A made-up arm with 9 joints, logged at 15 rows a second.
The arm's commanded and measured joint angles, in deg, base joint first. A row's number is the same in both.
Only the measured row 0 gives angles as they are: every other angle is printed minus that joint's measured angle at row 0.
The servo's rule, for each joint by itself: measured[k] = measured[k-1] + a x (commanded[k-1-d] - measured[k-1]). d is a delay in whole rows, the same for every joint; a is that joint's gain. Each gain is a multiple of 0.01, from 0.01 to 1. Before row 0 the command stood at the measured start. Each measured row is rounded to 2 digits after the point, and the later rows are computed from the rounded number. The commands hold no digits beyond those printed.
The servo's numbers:
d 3
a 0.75 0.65 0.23 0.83 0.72 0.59 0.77 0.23 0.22
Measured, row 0:
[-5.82 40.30 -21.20 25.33 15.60 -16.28 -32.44 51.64 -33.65]
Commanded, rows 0 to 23:
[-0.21 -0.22 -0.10 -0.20 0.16 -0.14 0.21 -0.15 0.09]
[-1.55 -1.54 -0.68 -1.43 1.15 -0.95 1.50 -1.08 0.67]
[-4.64 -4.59 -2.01 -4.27 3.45 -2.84 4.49 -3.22 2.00]
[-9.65 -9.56 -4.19 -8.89 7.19 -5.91 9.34 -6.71 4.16]
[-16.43 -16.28 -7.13 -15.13 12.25 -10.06 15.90 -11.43 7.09]
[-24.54 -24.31 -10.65 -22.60 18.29 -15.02 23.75 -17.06 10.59]
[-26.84 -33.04 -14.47 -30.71 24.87 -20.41 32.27 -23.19 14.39]
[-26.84 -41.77 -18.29 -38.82 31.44 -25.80 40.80 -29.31 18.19]
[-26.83 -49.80 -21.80 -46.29 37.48 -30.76 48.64 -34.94 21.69]
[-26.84 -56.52 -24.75 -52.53 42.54 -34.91 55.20 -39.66 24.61]
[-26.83 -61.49 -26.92 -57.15 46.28 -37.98 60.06 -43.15 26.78]
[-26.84 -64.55 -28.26 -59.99 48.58 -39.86 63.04 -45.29 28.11]
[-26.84 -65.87 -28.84 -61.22 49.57 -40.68 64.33 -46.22 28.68]
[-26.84 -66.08 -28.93 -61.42 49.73 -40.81 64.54 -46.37 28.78]
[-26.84 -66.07 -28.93 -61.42 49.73 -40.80 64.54 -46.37 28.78]
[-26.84 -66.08 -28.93 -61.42 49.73 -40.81 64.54 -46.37 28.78]
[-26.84 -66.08 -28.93 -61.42 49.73 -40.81 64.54 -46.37 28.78]
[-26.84 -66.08 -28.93 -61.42 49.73 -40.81 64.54 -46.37 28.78]
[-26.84 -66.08 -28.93 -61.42 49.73 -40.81 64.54 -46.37 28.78]
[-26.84 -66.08 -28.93 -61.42 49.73 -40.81 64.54 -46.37 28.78]
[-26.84 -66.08 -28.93 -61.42 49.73 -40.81 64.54 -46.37 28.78]
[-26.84 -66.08 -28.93 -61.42 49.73 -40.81 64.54 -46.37 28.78]
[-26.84 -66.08 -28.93 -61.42 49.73 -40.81 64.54 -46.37 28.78]
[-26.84 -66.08 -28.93 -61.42 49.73 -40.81 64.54 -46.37 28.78]
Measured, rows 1 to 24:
[0.00 0.00 0.00 0.00 0.00 0.00 0.00 0.00 0.00]
[0.00 0.00 0.00 0.00 0.00 0.00 0.00 0.00 0.00]
[0.00 0.00 0.00 0.00 0.00 0.00 0.00 0.00 0.00]
[-0.16 -0.14 -0.02 -0.17 0.12 -0.08 0.16 -0.03 0.02]
[-1.20 -1.05 -0.17 -1.22 0.86 -0.59 1.19 -0.27 0.16]
[-3.78 -3.35 -0.59 -3.75 2.72 -1.92 3.73 -0.95 0.56]
[-8.18 -7.39 -1.42 -8.02 5.94 -4.27 8.05 -2.27 1.35]
[-14.37 -13.17 -2.73 -13.92 10.48 -7.69 14.09 -4.38 2.61]
[-22.00 -20.41 -4.55 -21.12 16.10 -12.01 21.53 -7.30 4.37]
[-25.63 -28.62 -6.83 -29.08 22.41 -16.97 29.80 -10.95 6.57]
[-26.54 -37.17 -9.47 -37.16 28.91 -22.18 38.27 -15.17 9.13]
[-26.76 -45.38 -12.31 -44.74 35.08 -27.24 46.25 -19.72 11.89]
[-26.82 -52.62 -15.17 -51.21 40.45 -31.77 53.14 -24.31 14.69]
[-26.83 -58.39 -17.87 -56.14 44.65 -35.43 58.47 -28.64 17.35]
[-26.84 -62.39 -20.26 -59.34 47.48 -38.04 61.99 -32.47 19.72]
[-26.84 -64.65 -22.23 -60.90 48.98 -39.60 63.79 -35.63 21.69]
[-26.84 -65.58 -23.77 -61.33 49.52 -40.31 64.37 -38.10 23.25]
[-26.84 -65.90 -24.96 -61.40 49.67 -40.60 64.50 -40.00 24.47]
[-26.84 -66.02 -25.87 -61.42 49.71 -40.72 64.53 -41.47 25.42]
[-26.84 -66.06 -26.57 -61.42 49.72 -40.77 64.54 -42.60 26.16]
[-26.84 -66.07 -27.11 -61.42 49.73 -40.79 64.54 -43.47 26.74]
[-26.84 -66.08 -27.53 -61.42 49.73 -40.80 64.54 -44.14 27.19]
[-26.84 -66.08 -27.85 -61.42 49.73 -40.81 64.54 -44.65 27.54]
[-26.84 -66.08 -28.10 -61.42 49.73 -40.81 64.54 -45.05 27.81]

